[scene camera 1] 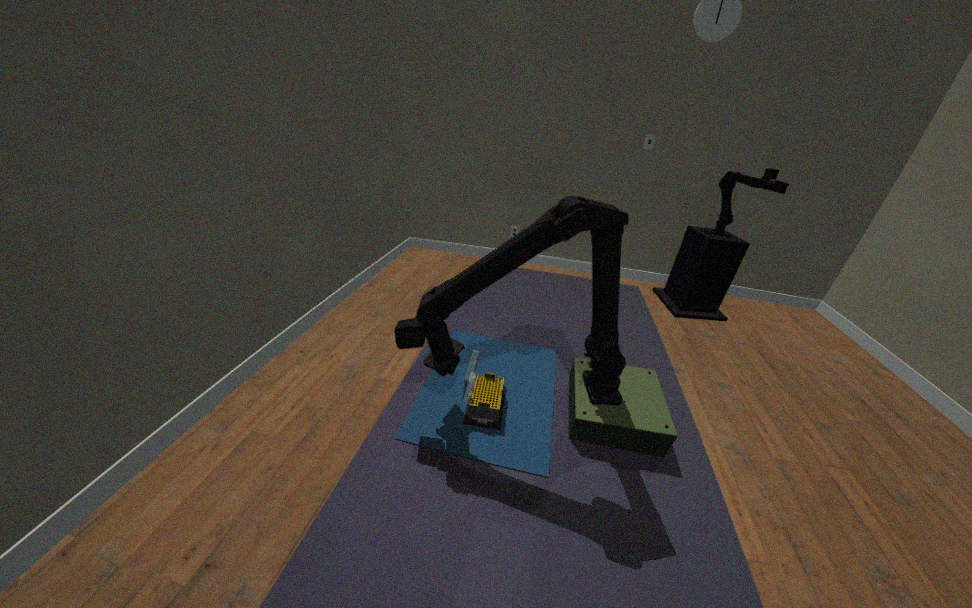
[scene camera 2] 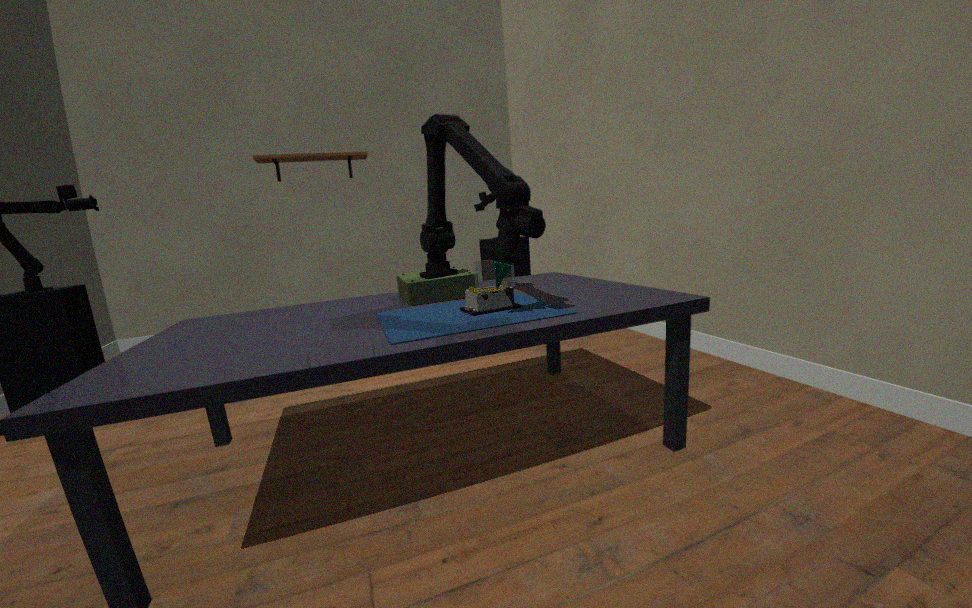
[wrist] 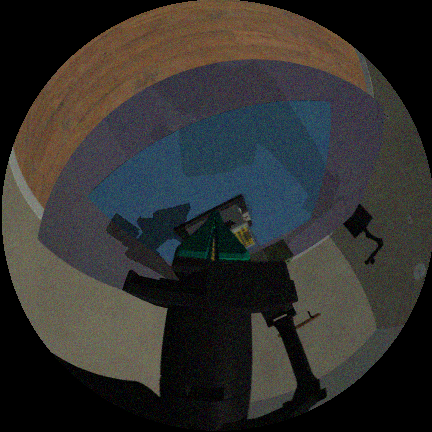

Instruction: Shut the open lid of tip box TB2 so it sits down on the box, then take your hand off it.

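Where they show: gripper, fingertip midpoint: (scene camera 1: 450,373) (scene camera 2: 496,288) (wrist: 215,214); arm's base at its link origin: (scene camera 1: 600,388) (scene camera 2: 438,275).
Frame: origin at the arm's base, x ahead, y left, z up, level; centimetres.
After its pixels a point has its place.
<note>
Tip box TB2 (scene camera 1: 487,394) (scene camera 2: 488,299) {z -4.4, x 36.5, y -0.7 cm} (wrist: 244,236) {z 0.9, x 37.8, y -3.2 cm}, pale-walled with a yellow perforated top, sits on the blue mat (scene camera 1: 526,408) {z -8.2, x 20.4, y 2.0 cm} (scene camera 2: 415,326) {z -8.2, x 35.9, y -23.2 cm} (wrist: 210,185) {z -8.2, x 42.0, y -2.3 cm}. Its clear lid (scene camera 1: 470,378) {z 6.9, x 36.9, y 6.8 cm} (scene camera 2: 485,272) {z 3.6, x 37.7, y -1.7 cm} stands open, nearly upright, along the side away from the arm's base. My gripper (scene camera 1: 445,371) {z -0.3, x 43.3, y -1.7 cm} (scene camera 2: 500,286) {z -0.3, x 43.3, y -1.7 cm} (wrist: 215,214) {z -0.3, x 43.3, y -1.7 cm} is shut and empty, its green fingers pointing down. It is close beside the lid on the outer side in scene camera 1; in scene camera 2 the fingers overlap the lid. In the wrist view they hide much of the box. Whether they touch the lid I cannot tell.
The arm's base stands on a green block (scene camera 1: 637,405) {z 0.4, x -8.8, y 5.8 cm} (scene camera 2: 415,290) {z -3.3, x 5.5, y -11.5 cm} on the same purple table (scene camera 1: 501,544) {z -8.5, x 27.1, y 37.9 cm} (scene camera 2: 286,347) {z -8.5, x 30.3, y -54.5 cm}, beside the mat. Another small arm on a black pedestal (scene camera 1: 706,272) (scene camera 2: 50,344) stands off the table. A wooden shelf (scene camera 2: 309,157) hangs on the wall.
</note>
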